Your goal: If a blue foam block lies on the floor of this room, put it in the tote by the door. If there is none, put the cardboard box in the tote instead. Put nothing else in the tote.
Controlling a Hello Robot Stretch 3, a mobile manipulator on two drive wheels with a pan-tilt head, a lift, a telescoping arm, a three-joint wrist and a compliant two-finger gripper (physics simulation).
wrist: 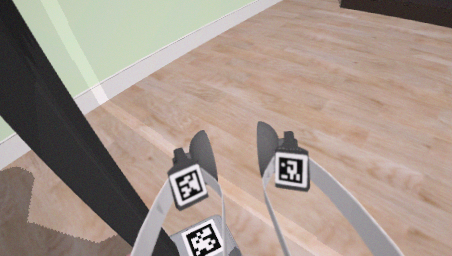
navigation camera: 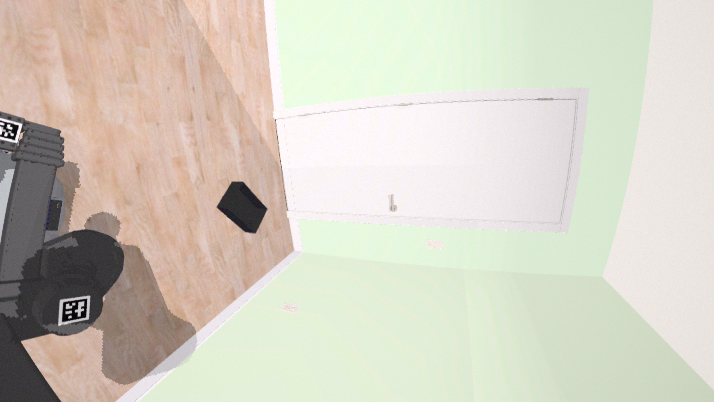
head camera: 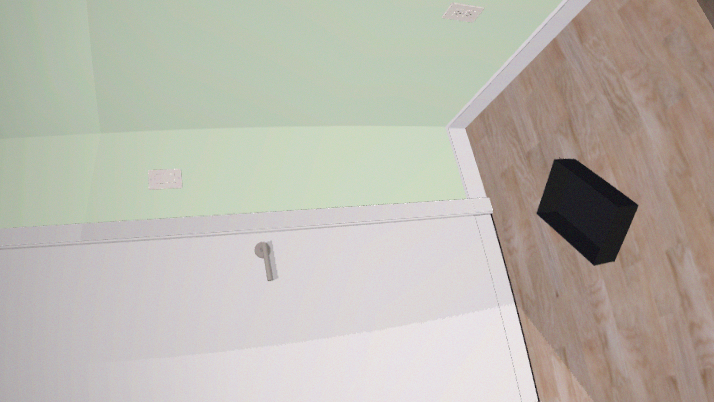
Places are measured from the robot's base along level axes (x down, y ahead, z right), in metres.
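Pixels of known places: gripper, between the fingertips: (wrist: 233, 145).
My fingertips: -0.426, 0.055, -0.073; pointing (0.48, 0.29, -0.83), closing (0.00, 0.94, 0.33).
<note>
Behind a point stands the place of what it marks, as x, y, z.
A black open-topped tote (head camera: 585, 210) {-0.003, -1.224, 0.132} (navigation camera: 242, 207) {-0.003, -1.216, 0.131} stands on the wood floor in front of the white door (head camera: 250, 310) {-0.994, -1.635, 0.393} (navigation camera: 430, 160) {-1.180, -1.574, 0.527}, near the room corner. Its inside is dark and no object can be made out in it. In the wrist view my gripper (wrist: 233, 145) {-0.426, 0.055, -0.073} is open, with floor showing between its two fingertips. The gripper is apart from the tote, which does not show in the wrist view. No blue foam block and no cardboard box show in these views.
Green walls (head camera: 275, 65) {-0.892, -1.585, -0.348} (navigation camera: 380, 340) {-0.999, -1.220, -0.514} with white baseboards meet at the corner beside the door. A dark piece of furniture (wrist: 405, 10) {-0.050, 1.570, -0.819} stands at the top right of the wrist view. A black beam (wrist: 65, 115) crosses the left of that view.
</note>
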